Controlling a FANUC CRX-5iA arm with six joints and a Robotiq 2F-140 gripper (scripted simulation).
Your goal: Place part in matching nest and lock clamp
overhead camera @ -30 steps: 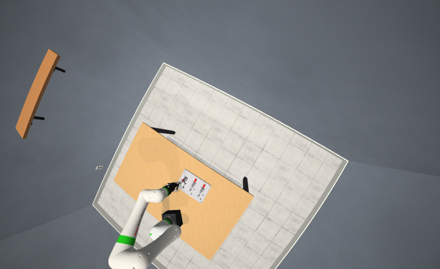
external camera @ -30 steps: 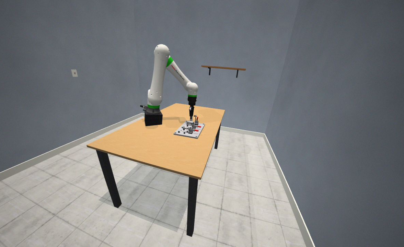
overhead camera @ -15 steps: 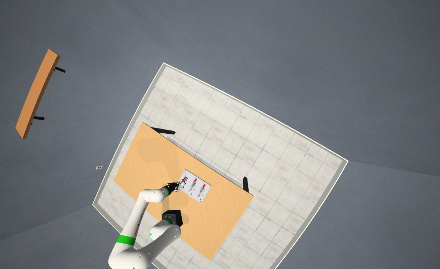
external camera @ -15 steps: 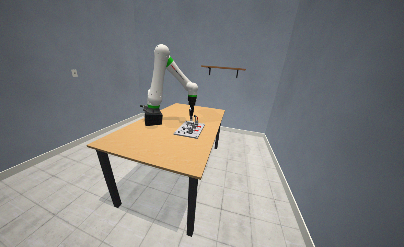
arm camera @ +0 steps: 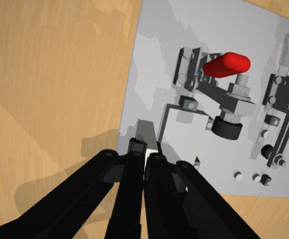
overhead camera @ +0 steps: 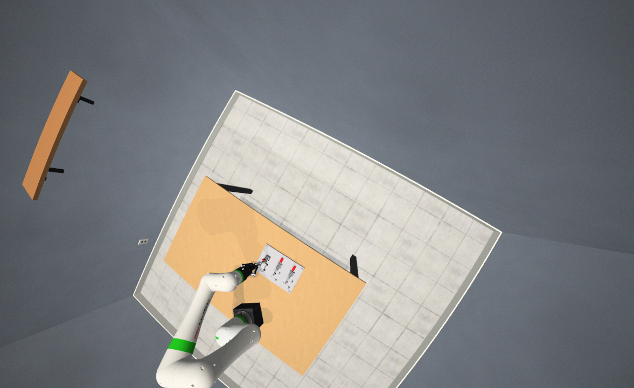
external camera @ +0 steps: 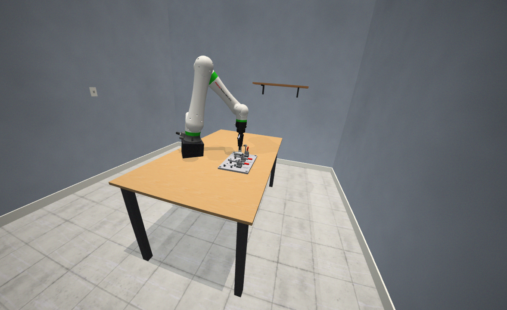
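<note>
My gripper is now 40 mm to the left of the grey rectangular part, 30 mm above it and 10 mm short of it. From my hand the other things lie so: fixture plate: 130 mm to the right, 80 mm ahead, 50 mm below.
</note>
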